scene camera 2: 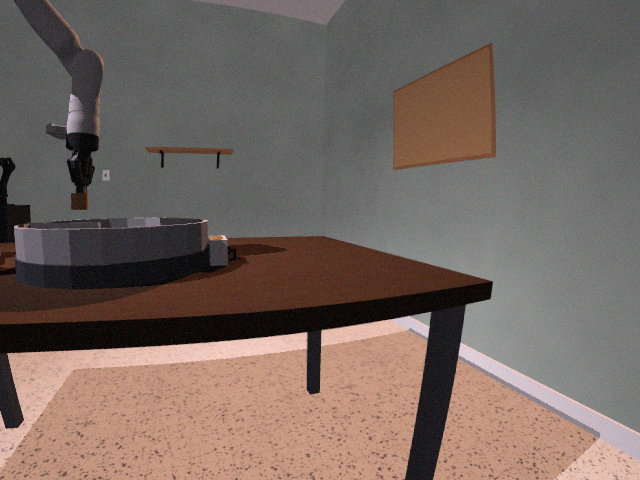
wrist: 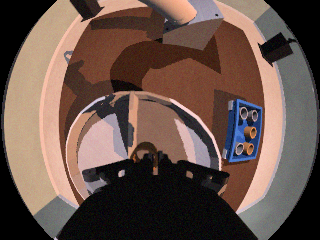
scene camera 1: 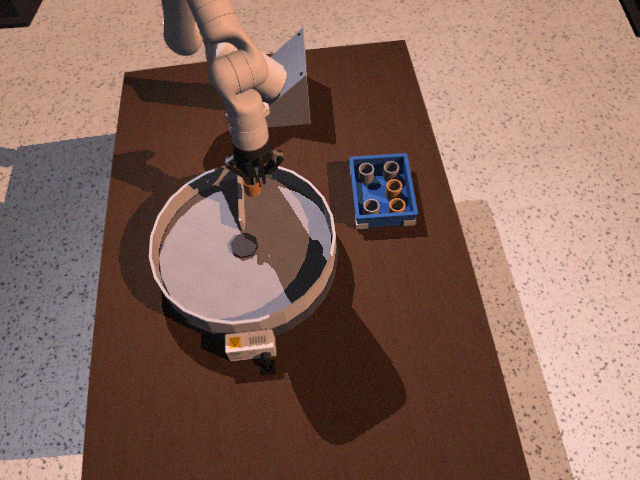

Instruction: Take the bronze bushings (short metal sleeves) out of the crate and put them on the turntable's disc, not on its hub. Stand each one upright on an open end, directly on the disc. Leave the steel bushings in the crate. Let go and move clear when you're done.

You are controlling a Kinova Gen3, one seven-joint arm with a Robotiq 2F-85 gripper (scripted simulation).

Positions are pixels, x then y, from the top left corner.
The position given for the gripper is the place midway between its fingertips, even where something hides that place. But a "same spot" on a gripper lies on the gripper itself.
gripper: scene camera 2; wrist 155, 156; scene camera 1
same spot on gripper: (scene camera 2: 81, 187) = (scene camera 1: 250, 178)
